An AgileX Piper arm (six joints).
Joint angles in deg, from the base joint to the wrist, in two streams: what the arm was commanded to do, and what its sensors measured. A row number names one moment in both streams.
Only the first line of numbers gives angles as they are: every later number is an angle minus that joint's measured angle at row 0.
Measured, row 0:
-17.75 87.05 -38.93 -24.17 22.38 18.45
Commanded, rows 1 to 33:
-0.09 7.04 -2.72 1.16 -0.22 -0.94
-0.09 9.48 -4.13 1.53 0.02 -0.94
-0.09 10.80 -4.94 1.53 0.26 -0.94
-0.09 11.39 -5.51 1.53 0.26 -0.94
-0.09 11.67 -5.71 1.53 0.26 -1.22
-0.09 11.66 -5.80 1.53 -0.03 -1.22
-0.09 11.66 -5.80 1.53 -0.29 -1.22
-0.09 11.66 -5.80 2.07 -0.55 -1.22
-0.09 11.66 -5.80 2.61 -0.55 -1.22
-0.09 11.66 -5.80 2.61 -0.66 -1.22
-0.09 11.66 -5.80 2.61 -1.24 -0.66
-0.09 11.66 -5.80 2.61 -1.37 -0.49
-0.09 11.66 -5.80 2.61 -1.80 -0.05
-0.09 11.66 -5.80 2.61 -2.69 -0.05
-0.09 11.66 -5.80 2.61 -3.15 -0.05
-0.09 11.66 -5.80 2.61 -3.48 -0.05
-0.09 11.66 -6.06 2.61 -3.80 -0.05
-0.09 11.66 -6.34 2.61 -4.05 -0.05
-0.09 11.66 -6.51 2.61 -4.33 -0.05
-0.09 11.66 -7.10 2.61 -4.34 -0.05
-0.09 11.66 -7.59 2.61 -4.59 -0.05
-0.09 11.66 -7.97 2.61 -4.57 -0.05
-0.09 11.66 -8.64 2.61 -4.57 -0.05
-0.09 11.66 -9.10 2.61 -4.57 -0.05
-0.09 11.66 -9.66 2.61 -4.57 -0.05
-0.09 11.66 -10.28 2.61 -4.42 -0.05
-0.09 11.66 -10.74 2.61 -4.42 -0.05
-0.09 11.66 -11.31 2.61 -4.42 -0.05
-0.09 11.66 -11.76 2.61 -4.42 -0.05
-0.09 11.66 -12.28 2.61 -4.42 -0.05
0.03 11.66 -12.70 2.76 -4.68 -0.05
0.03 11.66 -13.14 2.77 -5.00 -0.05
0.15 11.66 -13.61 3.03 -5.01 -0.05
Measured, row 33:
0.00 11.64 -11.90 2.53 -3.74 -0.20
